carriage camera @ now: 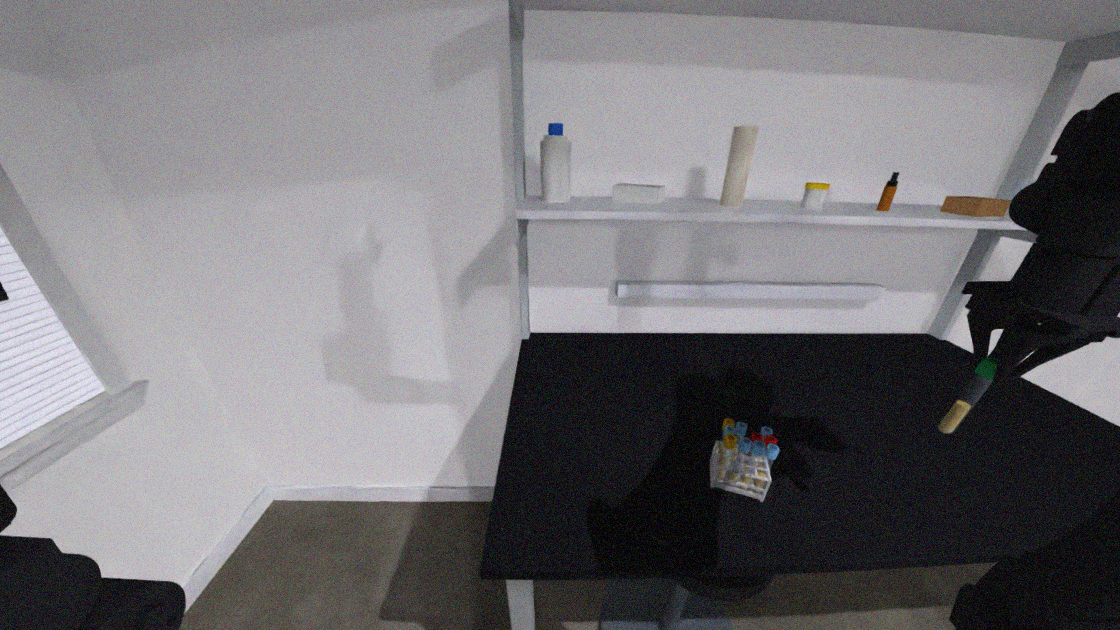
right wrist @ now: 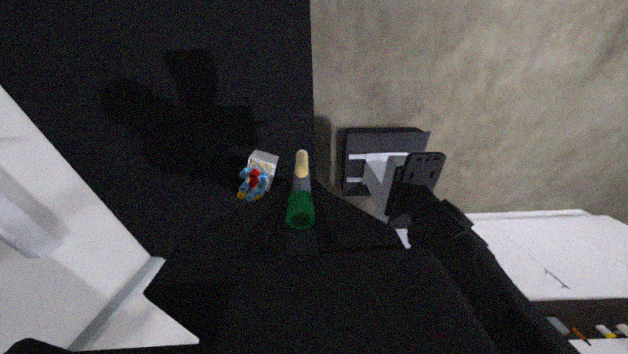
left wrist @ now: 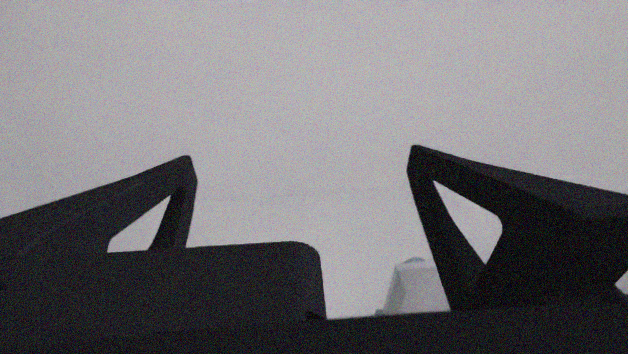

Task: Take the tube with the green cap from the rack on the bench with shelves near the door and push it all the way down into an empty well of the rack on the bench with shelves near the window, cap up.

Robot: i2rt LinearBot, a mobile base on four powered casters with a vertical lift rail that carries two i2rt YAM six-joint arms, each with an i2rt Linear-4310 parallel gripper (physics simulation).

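Places are measured from the left arm's base along level axes (x ahead, y left, z up), in centimetres.
Pixels of known places: left gripper, fingertip midpoint: (left wrist: 303, 162); right gripper, fingertip midpoint: (carriage camera: 989, 378) (right wrist: 300, 187); right arm's base, origin of the base link: (right wrist: 411, 194).
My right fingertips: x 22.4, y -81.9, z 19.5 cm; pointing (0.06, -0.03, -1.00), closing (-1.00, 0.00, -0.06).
Observation:
Ahead of a thing's pixels: the offset from my right fingertips to its top centre. "pt": to the spot under its first point. Level surfaces: height alone.
The green-capped tube @(dz +2.5, dx +0.2, dy +0.8 cm) (carriage camera: 968, 396) (right wrist: 301, 192) is held in the air above the right part of the black bench @(dz -34.4 cm) (carriage camera: 610, 376), tilted, cap toward the gripper and yellowish end pointing down and left. My right gripper (carriage camera: 994, 362) (right wrist: 300, 187) is shut on it near the cap. A clear rack @(dz -28.7, dx +14.6, dy +15.2 cm) (carriage camera: 740, 472) (right wrist: 263, 159) stands on the bench, left of the tube in the carriage view, with several blue, red and orange capped tubes. Its free wells cannot be made out. My left gripper (left wrist: 303, 162) is open and empty, facing a pale surface, away from the rack.
A shelf @(dz +11.3 cm) (carriage camera: 673, 210) above the bench carries a blue-capped bottle @(pt dz +19.2, dx +57.9, dy +50.7 cm) (carriage camera: 556, 168), a tall beige cylinder @(pt dz +20.5, dx +55.6, dy +7.6 cm) (carriage camera: 739, 166), a yellow-lidded jar @(pt dz +14.6, dx +55.2, dy -12.6 cm) (carriage camera: 815, 195), an orange bottle @(pt dz +15.3, dx +56.4, dy -32.0 cm) (carriage camera: 887, 194) and a brown box (carriage camera: 973, 206). A window @(pt dz -19.2, dx +39.8, dy +185.0 cm) (carriage camera: 39, 336) is at the left.

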